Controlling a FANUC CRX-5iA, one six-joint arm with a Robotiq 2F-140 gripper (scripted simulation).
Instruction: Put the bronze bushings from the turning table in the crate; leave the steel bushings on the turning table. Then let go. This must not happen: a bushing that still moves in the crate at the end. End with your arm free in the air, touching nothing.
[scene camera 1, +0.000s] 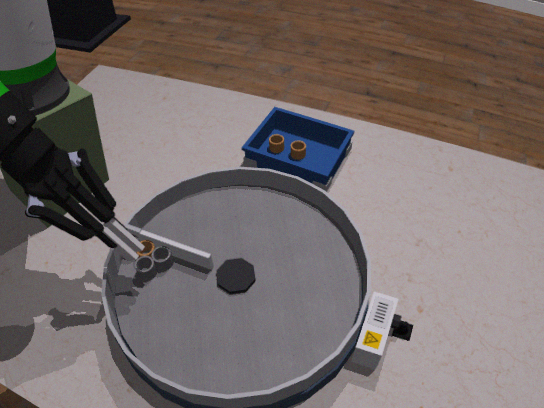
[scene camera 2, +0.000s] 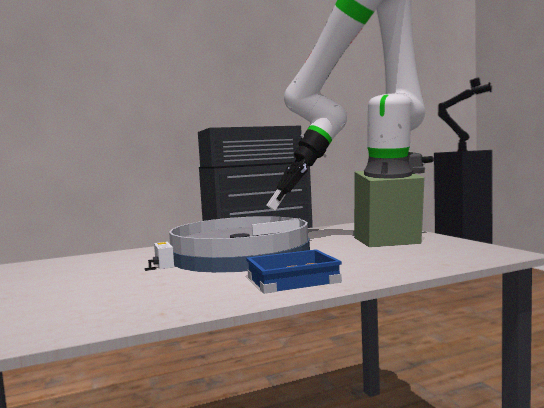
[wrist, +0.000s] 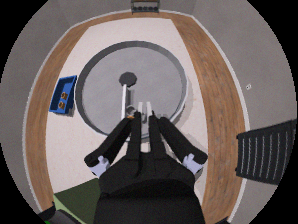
Observation:
I see my gripper (scene camera 1: 136, 254) and a grey turning table (scene camera 1: 288, 292).
My gripper shows as well in the wrist view (wrist: 144, 107). The grey turning table also shows in the wrist view (wrist: 150, 76).

